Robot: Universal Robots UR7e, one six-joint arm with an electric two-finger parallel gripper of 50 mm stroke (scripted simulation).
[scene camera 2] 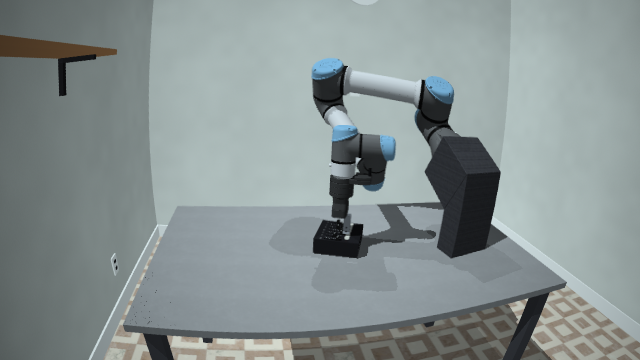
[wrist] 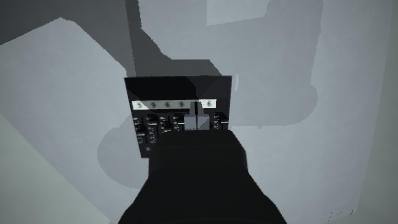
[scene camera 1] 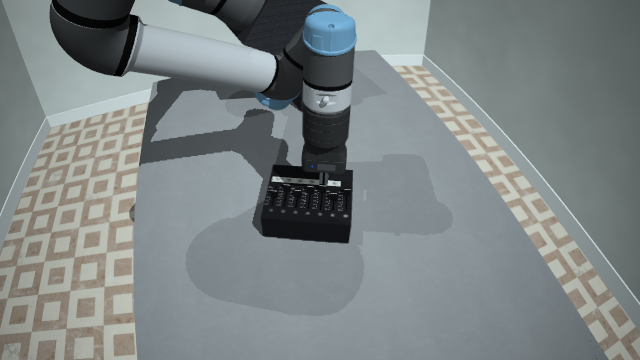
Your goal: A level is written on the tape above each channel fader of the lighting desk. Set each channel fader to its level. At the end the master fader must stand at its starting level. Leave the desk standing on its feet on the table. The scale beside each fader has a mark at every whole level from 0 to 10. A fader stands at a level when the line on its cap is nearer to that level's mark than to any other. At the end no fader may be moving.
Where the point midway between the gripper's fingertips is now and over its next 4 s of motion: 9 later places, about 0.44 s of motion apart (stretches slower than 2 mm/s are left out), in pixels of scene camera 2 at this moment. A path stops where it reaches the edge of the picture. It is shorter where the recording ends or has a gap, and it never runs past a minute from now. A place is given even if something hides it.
My gripper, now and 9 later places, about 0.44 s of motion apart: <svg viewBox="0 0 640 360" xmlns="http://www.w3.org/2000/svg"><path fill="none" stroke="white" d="M346 233L344 232L341 232L341 232L340 232L340 232L341 230L341 222L342 221L342 217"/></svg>
